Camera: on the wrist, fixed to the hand. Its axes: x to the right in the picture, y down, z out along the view.
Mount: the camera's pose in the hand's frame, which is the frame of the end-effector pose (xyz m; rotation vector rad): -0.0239 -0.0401 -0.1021 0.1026 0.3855 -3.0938
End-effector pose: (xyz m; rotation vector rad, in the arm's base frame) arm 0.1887 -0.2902 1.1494 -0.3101 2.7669 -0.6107
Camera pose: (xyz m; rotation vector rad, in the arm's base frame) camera 0.1838 -0.2810 1.2612 2.4207 0.2234 0.5014
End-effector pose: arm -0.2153 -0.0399 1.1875 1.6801 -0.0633 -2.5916
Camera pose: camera -0.1132 0.0011 1.1651 -0.2759 -1.0852 -0.0687
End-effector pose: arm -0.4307 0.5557 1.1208 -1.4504 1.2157 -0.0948
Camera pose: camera -0.4847 0.4936 1.1971 1.4953 1.6166 2.0166
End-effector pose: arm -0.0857 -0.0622 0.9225 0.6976 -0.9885 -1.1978
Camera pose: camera -0.0122 -0.0548 0.8380 -1.2809 -0.8926 1.4851
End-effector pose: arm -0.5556 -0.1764 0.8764 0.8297 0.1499 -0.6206
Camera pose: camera -0.5866 -0.1116 0.7902 0.0039 -1.2993 2.1584
